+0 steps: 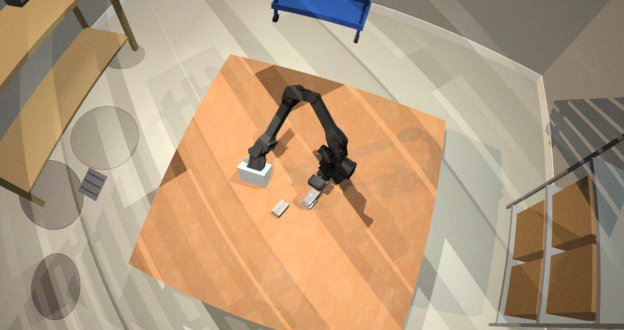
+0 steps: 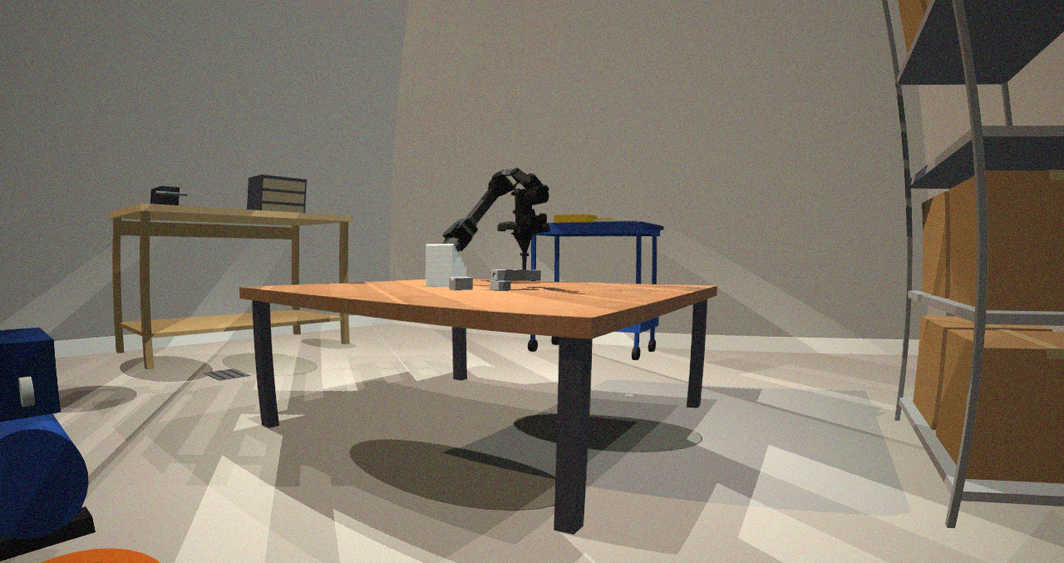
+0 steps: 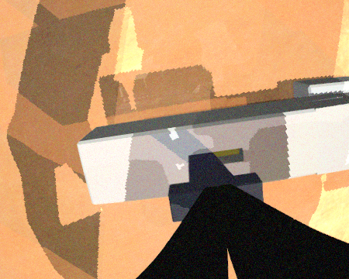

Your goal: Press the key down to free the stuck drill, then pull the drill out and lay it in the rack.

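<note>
Now: gripper tip 3 cm past the drill, 5 cm to the left of it and 7 cm above it. From my gripper tip the other things lie so: dark key: 3 cm below; grey housing: 2 cm behind, 3 cm to the right, 8 cm below; small grey rack: 15 cm behind, 16 cm to the right, 10 cm below.
</note>
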